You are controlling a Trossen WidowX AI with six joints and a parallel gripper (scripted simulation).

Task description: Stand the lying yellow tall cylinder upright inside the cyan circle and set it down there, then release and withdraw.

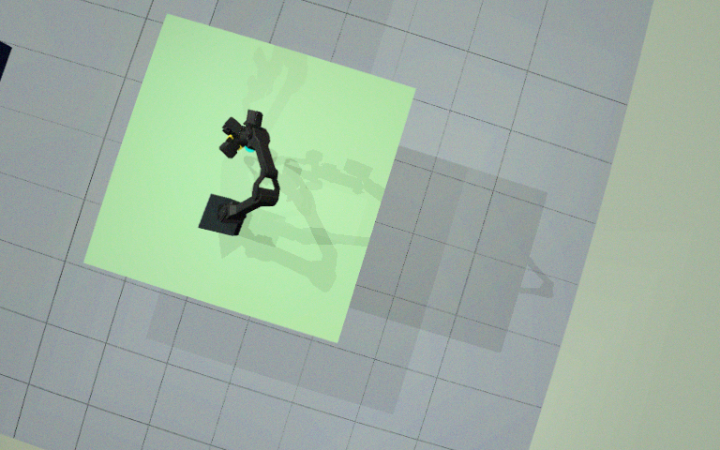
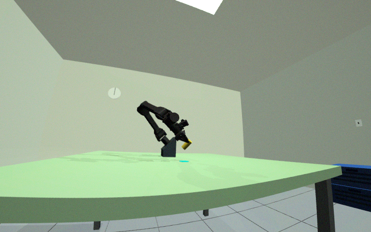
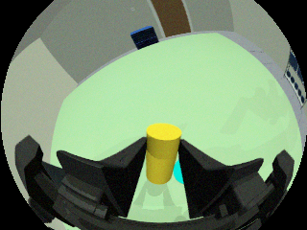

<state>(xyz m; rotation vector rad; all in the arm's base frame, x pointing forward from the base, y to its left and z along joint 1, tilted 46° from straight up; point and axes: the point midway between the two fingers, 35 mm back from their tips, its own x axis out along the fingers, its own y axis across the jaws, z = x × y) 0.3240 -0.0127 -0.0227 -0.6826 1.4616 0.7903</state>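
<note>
Now: the cyan circle 12 cm below my gripper tip, 4 cm to the right of it and 1 cm ahead of it. Round my gripper tip: yellow tall cylinder 2 cm below, 1 cm to the right, 1 cm behind.
</note>
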